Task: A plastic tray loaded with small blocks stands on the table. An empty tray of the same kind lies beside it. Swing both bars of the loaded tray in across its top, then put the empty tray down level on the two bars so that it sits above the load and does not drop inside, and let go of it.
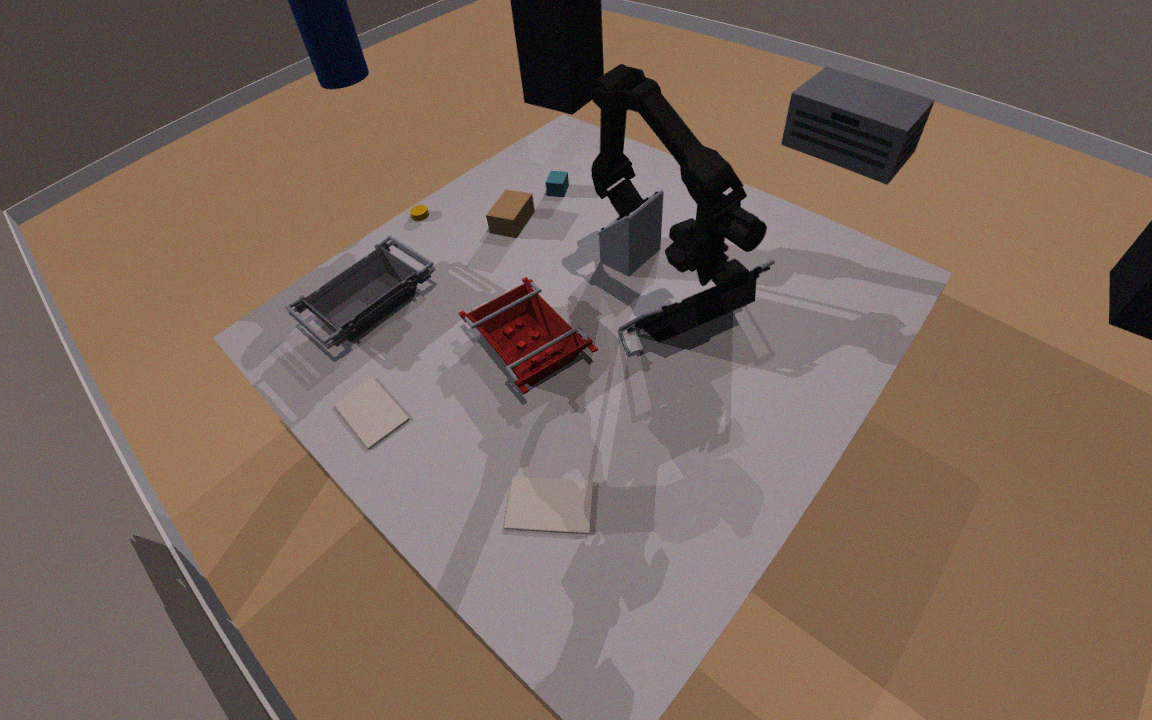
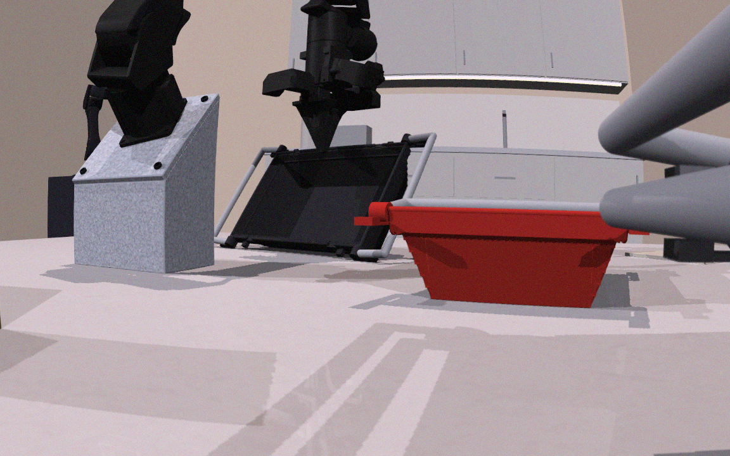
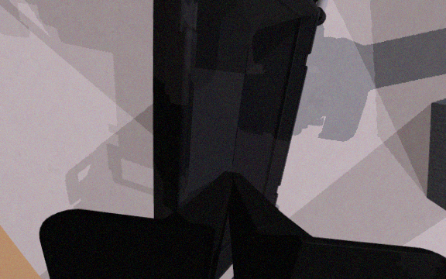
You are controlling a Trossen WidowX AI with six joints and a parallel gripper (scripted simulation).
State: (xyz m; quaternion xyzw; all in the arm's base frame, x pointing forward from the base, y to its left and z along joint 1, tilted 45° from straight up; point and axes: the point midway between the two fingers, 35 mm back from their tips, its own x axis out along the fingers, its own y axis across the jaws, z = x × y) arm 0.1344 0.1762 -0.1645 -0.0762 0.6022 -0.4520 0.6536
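Right now my gripper tip is 6 cm above the black tray, 2 cm to the left of it and 1 cm past it. The rest, counted from my gripper tip: teal cube (57 cm to the right, 28 cm behind, 11 cm below); then yellow disc (86 cm to the right, 12 cm below); then brown box (60 cm to the right, 10 cm below, 10 cm behind).
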